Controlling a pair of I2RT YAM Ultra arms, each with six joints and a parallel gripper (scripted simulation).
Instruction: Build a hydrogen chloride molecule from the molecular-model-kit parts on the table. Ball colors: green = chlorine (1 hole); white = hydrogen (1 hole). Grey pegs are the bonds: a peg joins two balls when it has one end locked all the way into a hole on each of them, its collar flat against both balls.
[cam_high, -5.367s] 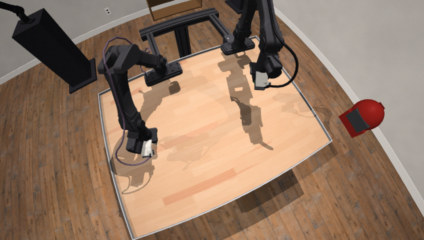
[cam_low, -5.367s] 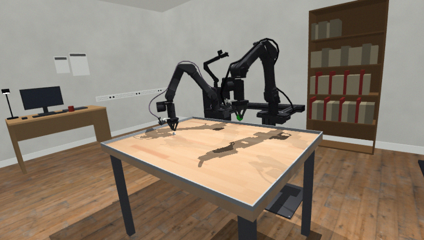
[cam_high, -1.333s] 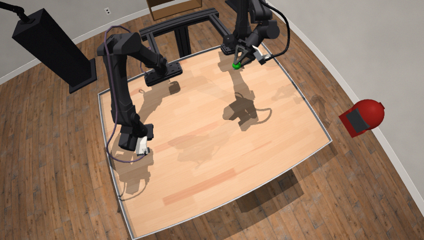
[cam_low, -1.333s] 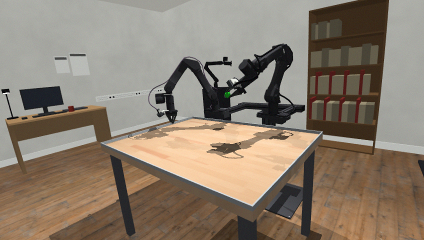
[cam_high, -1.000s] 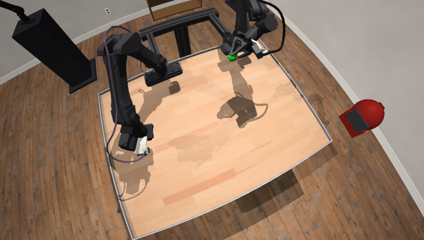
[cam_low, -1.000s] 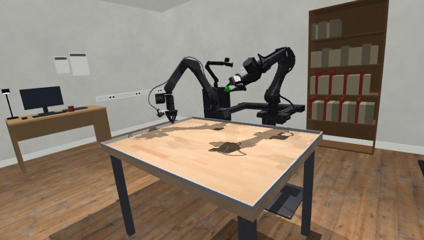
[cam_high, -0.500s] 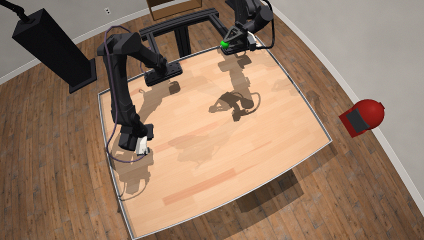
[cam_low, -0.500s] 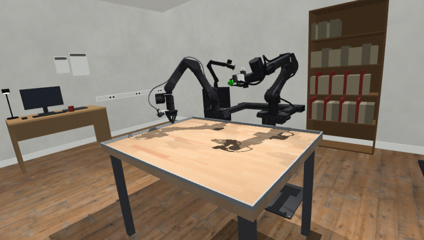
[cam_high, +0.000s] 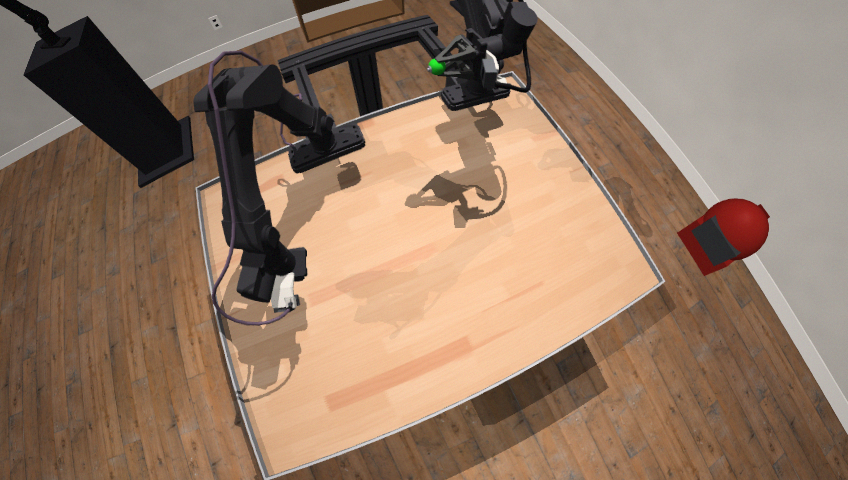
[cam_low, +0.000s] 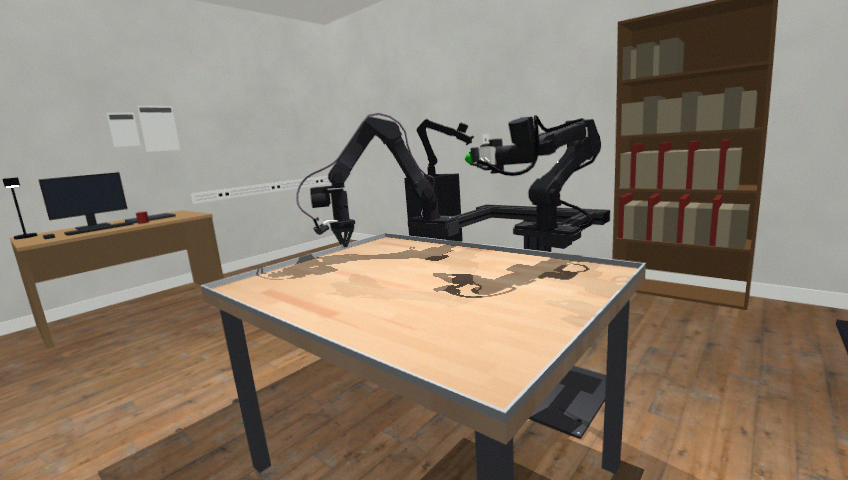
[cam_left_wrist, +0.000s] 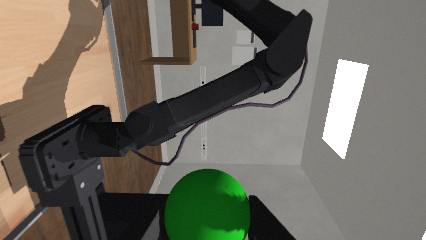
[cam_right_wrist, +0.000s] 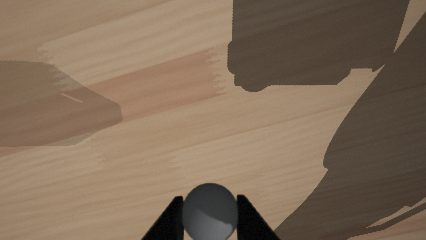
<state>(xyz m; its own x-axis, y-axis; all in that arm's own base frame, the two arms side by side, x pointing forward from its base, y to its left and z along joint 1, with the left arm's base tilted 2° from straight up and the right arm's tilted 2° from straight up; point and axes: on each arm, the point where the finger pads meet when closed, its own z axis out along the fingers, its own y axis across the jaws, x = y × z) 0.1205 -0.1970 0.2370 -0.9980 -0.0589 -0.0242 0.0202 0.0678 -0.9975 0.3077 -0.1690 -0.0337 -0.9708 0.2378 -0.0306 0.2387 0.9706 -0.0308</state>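
Observation:
The white ball is 46 cm to the right of my left hand, 29 cm below it and 18 cm ahead of it. Round my left hand: grey peg (2 cm to the right); then green ball (1 cm to the right).
The white ball lies right at my right hand. Round my right hand: grey peg 180 mm behind, 440 mm to the left, 280 mm above; green ball 180 mm behind, 460 mm to the left, 280 mm above.

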